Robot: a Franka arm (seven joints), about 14 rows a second.
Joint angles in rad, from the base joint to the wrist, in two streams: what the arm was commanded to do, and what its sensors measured. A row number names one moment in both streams.
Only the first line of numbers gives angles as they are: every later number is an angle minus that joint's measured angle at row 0.
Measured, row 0:
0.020 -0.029 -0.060 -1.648 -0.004 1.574 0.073
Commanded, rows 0 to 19:
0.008 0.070 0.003 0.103 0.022 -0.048 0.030
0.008 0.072 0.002 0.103 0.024 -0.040 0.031
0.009 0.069 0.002 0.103 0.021 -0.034 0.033
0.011 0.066 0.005 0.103 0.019 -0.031 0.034
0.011 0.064 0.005 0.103 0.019 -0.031 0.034
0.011 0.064 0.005 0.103 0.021 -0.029 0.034
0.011 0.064 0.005 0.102 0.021 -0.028 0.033
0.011 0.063 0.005 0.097 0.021 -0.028 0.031
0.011 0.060 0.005 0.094 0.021 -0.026 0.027
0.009 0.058 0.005 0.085 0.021 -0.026 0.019
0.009 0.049 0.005 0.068 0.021 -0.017 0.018
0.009 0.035 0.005 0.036 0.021 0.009 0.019
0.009 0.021 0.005 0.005 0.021 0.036 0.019
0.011 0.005 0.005 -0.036 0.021 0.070 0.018
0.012 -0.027 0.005 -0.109 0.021 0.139 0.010
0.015 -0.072 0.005 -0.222 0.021 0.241 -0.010
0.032 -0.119 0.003 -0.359 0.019 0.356 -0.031
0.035 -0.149 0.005 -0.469 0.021 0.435 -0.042
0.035 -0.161 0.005 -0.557 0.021 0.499 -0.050
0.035 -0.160 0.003 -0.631 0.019 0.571 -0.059
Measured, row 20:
0.024 -0.073 0.010 -0.407 0.008 0.419 -0.029
